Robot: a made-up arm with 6 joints.
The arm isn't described. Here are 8 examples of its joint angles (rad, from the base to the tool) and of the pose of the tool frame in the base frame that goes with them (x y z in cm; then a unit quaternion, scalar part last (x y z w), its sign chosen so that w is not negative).
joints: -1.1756 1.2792 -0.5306 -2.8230 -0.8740 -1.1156
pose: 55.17 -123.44 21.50 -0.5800 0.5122 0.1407 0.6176
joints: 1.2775 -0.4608 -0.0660 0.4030 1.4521 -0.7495
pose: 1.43 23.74 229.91 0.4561 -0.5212 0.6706 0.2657
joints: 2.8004 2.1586 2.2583 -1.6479 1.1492 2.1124
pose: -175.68 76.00 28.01 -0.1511 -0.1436 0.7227 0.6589
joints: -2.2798 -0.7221 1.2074 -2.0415 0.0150 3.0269
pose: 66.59 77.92 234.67 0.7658 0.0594 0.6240 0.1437
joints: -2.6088 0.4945 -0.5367 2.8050 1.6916 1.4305
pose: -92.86 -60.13 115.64 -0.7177 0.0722 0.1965 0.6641
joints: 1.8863 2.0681 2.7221 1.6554 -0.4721 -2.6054
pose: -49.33 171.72 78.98 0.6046 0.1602 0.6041 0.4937
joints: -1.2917 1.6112 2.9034 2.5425 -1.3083 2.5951
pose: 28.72 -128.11 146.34 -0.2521 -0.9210 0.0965 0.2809
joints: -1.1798 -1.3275 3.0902 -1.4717 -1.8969 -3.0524
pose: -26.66 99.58 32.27 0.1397 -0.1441 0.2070 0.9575
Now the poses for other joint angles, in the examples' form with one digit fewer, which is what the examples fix.
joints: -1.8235 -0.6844 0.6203 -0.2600 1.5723 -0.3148
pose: 12.5 62.9 238.7 -0.679 -0.713 -0.002 0.175
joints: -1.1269 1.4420 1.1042 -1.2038 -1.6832 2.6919
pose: 99.1 -177.9 72.6 -0.378 0.016 0.359 0.853
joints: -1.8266 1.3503 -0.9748 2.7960 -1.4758 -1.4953
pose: -30.6 -98.1 25.5 -0.113 0.792 -0.336 0.496
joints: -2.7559 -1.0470 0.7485 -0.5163 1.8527 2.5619
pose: 112.0 52.7 190.3 0.197 0.349 0.344 0.849
